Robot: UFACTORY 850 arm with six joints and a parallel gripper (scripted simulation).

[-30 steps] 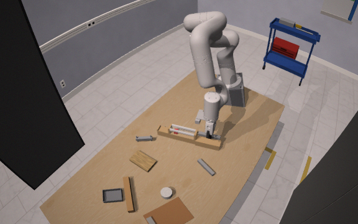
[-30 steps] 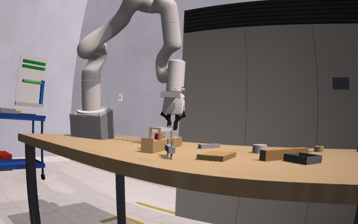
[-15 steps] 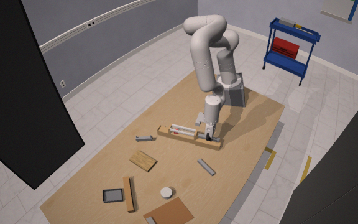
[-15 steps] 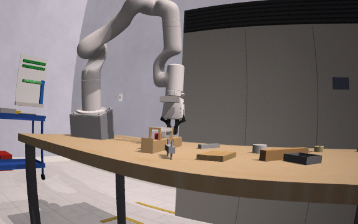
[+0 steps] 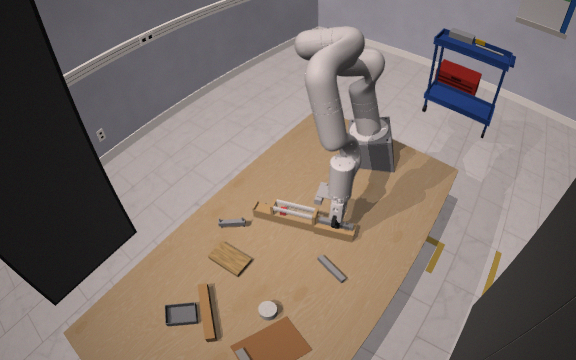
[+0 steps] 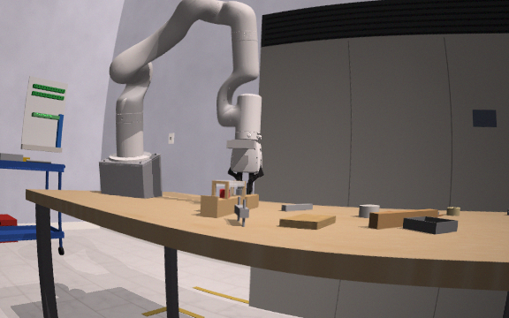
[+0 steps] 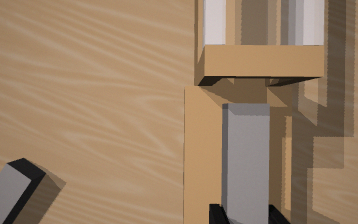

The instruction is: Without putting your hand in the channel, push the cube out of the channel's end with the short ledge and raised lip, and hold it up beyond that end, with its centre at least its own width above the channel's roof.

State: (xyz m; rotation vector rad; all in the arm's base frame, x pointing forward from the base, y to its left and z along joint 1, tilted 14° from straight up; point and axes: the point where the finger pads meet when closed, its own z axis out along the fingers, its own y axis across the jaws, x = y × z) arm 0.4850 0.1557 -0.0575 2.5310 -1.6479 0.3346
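Now: the grey push rod 150 mm ahead of my hand, 100 mm to the left of it and 60 mm below it. Also, from my hand: red cube 90 mm ahead, 200 mm to the right, 10 mm below; then channel 70 mm ahead, 160 mm to the right, 10 mm below; then grey t-shaped tool 250 mm ahead, 330 mm to the right, 40 mm below.
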